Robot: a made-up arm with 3 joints. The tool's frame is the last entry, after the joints.
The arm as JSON. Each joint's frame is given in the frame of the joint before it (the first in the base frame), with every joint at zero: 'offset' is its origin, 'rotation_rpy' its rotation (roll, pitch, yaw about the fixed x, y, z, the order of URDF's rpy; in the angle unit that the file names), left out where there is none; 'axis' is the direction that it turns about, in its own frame. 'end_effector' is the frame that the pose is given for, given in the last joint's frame.
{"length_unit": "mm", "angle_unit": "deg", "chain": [
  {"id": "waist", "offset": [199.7, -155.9, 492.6], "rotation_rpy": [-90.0, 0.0, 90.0], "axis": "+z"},
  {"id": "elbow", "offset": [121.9, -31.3, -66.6], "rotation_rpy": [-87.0, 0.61, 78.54], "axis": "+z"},
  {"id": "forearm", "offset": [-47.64, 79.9, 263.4], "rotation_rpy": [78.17, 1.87, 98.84], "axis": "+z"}
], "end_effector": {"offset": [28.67, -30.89, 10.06], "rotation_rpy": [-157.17, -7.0, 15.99]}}
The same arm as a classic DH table. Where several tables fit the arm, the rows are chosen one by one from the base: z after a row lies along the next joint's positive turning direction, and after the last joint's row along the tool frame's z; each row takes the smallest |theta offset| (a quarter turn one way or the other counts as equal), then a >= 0, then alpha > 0; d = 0 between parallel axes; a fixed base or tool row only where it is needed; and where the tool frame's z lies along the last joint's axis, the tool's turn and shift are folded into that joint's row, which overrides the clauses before.
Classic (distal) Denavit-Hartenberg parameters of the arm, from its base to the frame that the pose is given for. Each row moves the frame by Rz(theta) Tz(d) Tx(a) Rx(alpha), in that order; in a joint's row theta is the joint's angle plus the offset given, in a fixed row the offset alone. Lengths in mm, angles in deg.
base (fixed): a 155.9  alpha 90.00  d 492.6  theta0 -90.00
waist: a 6.4  alpha 87.00  d -259.7  theta0 78.51
elbow: a 86.5  alpha 78.17  d 144.7  theta0 -80.16
forearm: a 28.8  alpha -156.17  d -94.7  theta0 -2.07
tool (fixed): a 0.0  alpha 0.00  d -76.3  theta0 -17.57

